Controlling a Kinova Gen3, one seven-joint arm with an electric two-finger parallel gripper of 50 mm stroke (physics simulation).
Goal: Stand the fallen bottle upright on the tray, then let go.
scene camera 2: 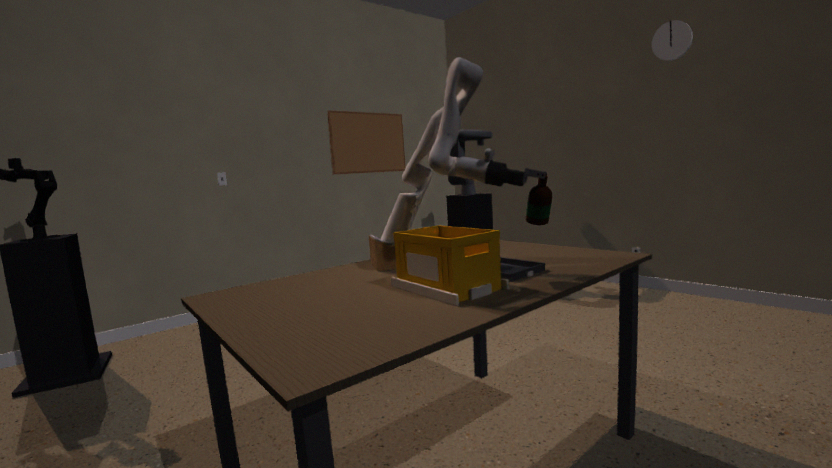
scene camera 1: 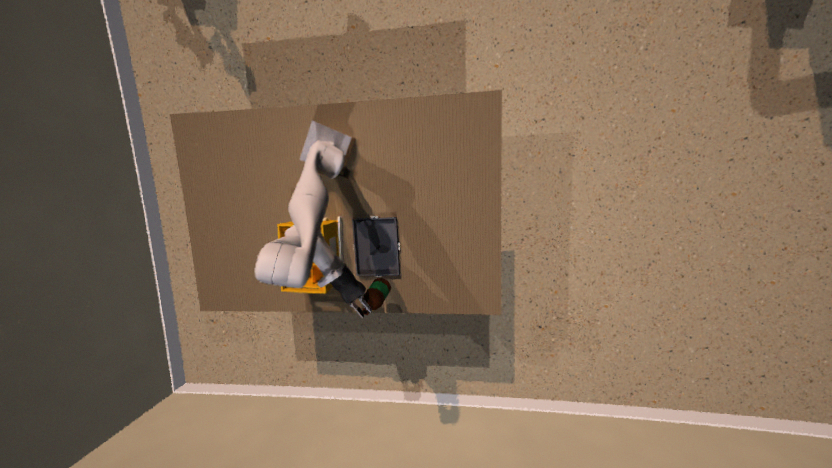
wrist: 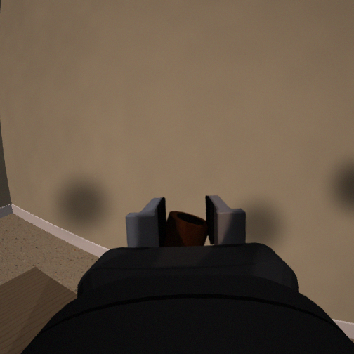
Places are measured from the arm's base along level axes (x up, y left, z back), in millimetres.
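Where they show: gripper, between the fingertips: (scene camera 2: 546, 175) (scene camera 1: 367, 313); arm's base, origin of its link: (scene camera 2: 391, 243).
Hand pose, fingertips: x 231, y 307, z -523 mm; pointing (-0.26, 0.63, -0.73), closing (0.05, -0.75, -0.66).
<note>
Things, the pixels of their top centre, and the offset from my fingertips. Level surfaces: height alone.
- brown bottle, centre of its top: (scene camera 2: 539, 174) (scene camera 1: 367, 306) dy +1, dx +5, dz +30 mm
- dark tray, centre of its top: (scene camera 2: 498, 263) (scene camera 1: 375, 247) dy -71, dx -295, dz +165 mm
- yellow crate, centre of its top: (scene camera 2: 444, 231) (scene camera 1: 301, 259) dy -324, dx -145, dz +102 mm
- table, height of its surface: dx -320 mm
A brown bottle (scene camera 1: 378, 293) (scene camera 2: 538, 204) (wrist: 186, 230) with a green label hangs in the air, close to upright in the scene camera 2 view, neck up. My gripper (scene camera 1: 363, 307) (scene camera 2: 542, 174) (wrist: 185, 213) is shut on the bottle's neck, with the mouth showing between the fingers in the wrist view. The dark tray (scene camera 1: 399, 256) (scene camera 2: 532, 271) lies on the table, well below the bottle. In the scene camera 1 view the bottle appears just past the tray's lower edge. The bottle's body is hidden in the wrist view.
A yellow crate (scene camera 1: 304, 290) (scene camera 2: 422, 264) stands beside the tray under the arm, with pale strips (scene camera 2: 427, 289) at its foot. The table (scene camera 1: 453, 174) (scene camera 2: 325, 325) carries the arm's base. A black pedestal (scene camera 2: 49, 308) with a dark arm stands at the left in the scene camera 2 view.
</note>
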